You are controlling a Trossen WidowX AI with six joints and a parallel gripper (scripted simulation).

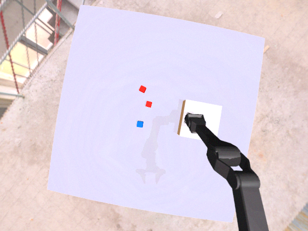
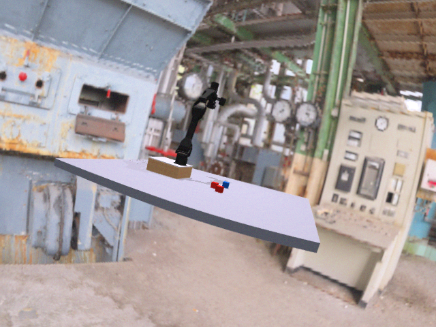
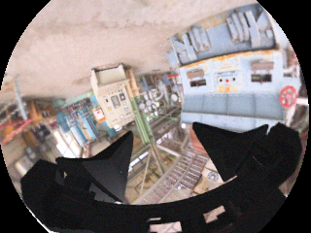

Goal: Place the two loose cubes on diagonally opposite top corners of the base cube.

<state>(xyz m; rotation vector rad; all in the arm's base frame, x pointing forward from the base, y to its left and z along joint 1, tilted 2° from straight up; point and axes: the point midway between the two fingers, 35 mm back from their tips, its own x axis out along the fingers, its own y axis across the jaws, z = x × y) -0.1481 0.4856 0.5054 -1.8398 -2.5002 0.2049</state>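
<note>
The blue cube is 410 mm ahead of my gripper tip, 390 mm to the right of it and 570 mm below it.
</note>
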